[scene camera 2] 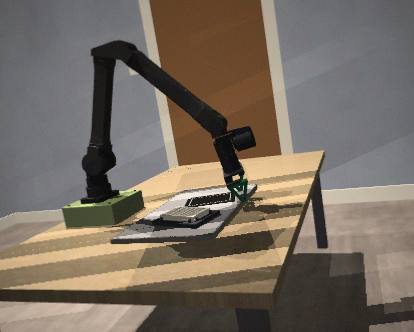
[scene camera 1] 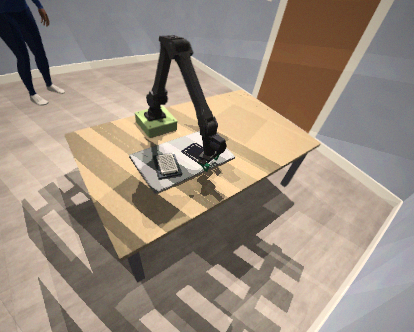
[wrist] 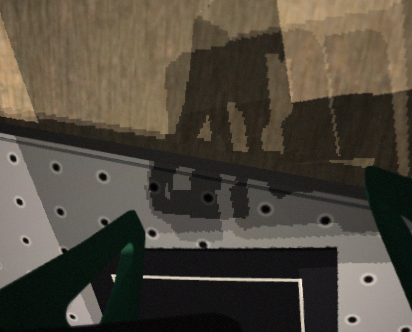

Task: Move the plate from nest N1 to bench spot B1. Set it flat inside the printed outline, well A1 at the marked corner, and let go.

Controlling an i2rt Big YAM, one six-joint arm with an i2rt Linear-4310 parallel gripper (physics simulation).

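Places are measured from the arm's base along level axes (x ahead, y left, z up), in millimetres.
Pixels of known places: gripper, fingertip midpoint: (scene camera 2: 242, 196) (scene camera 1: 211, 165) (wrist: 247, 202); arm's base, link origin: (scene camera 2: 100, 198) (scene camera 1: 155, 115).
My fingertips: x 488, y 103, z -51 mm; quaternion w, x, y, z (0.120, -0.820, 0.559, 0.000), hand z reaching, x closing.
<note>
Ahead of a thing's pixels: the offset from my fingertips to its top centre. "pt": to the spot under its first point. Level surfaces: height alone.
The plate {109 mm back, 212 mm right, 22 mm up} (scene camera 1: 167, 163) (scene camera 2: 186, 214), pale with a grid of wells, sits flat on the dark nest {pt 28 mm back, 218 mm right, 4 mm up} (scene camera 1: 173, 175) (scene camera 2: 213, 217) at one end of the grey board. The black bench spot {pt 145 mm back, 30 mm right, 3 mm down} (scene camera 1: 192, 151) (scene camera 2: 210, 200) (wrist: 225, 297) with its thin pale outline lies at the board's other end, and no plate lies on its visible part. My gripper (scene camera 1: 211, 164) (scene camera 2: 240, 192) (wrist: 247, 202) is open and empty, its green fingers low over the board's edge beside the bench spot, apart from the plate. In the wrist view, part of the outline is hidden behind the left finger and the gripper body.
The grey board (scene camera 1: 190, 168) (scene camera 2: 145, 233) (wrist: 40, 190) has rows of holes and lies on the wooden table {17 mm down} (scene camera 1: 270, 135) (scene camera 2: 150, 275) (wrist: 100, 60). The arm stands on a green base block (scene camera 1: 159, 127) (scene camera 2: 90, 215) behind the board. A person (scene camera 1: 27, 47) stands beyond the table.
</note>
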